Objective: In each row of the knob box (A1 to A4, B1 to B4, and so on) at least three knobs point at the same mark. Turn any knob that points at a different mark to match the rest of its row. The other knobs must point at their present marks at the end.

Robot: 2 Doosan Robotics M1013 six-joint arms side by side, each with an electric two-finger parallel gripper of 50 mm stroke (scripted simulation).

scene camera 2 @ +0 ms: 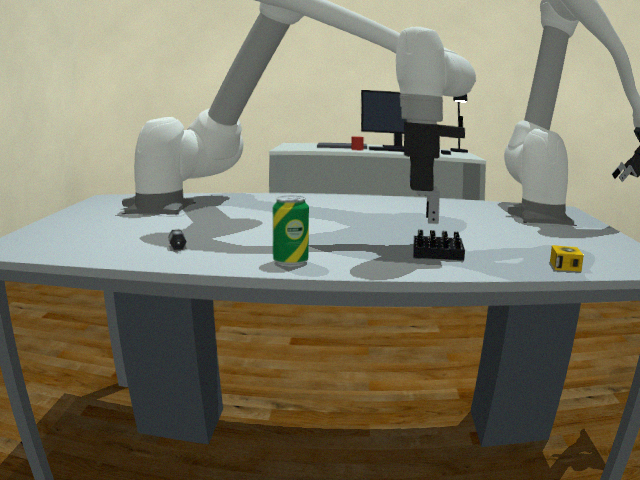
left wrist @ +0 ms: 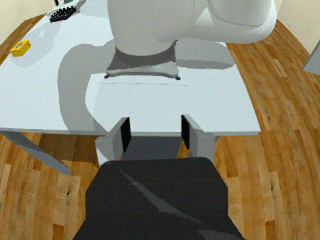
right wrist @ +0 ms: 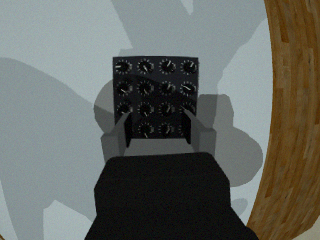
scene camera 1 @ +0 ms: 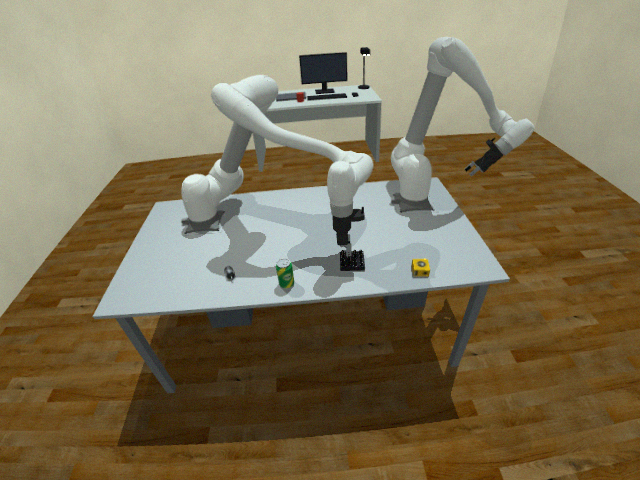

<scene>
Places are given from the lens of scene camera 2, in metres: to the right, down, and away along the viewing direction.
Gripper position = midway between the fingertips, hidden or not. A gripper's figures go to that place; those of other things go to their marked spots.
my right gripper [scene camera 2: 432, 220]: 0.23, -0.04, 1.18
yellow block [scene camera 2: 565, 258]: 0.51, 0.04, 1.05
can [scene camera 2: 290, 216]: -0.05, -0.04, 1.06
</scene>
